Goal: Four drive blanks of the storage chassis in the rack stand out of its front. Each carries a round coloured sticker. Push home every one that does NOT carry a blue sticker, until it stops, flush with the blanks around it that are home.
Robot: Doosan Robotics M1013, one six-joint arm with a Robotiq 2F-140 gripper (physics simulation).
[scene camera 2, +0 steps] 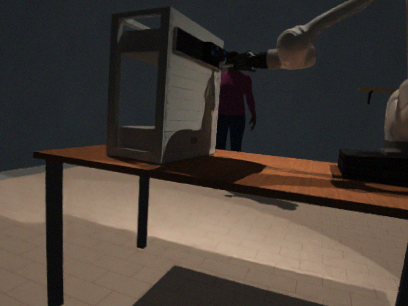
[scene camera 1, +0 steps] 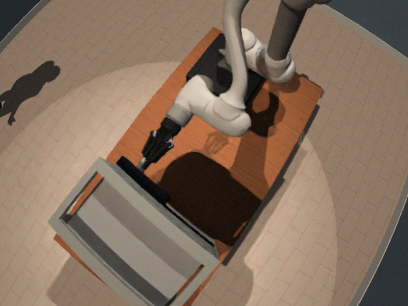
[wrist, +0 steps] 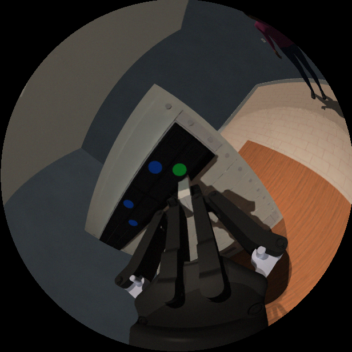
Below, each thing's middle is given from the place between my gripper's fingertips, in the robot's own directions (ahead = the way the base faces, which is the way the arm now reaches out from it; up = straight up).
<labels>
My hand is 17 cm short of the grey rack (scene camera 1: 125, 231), 14 cm to the right of it and 16 cm above it.
</labels>
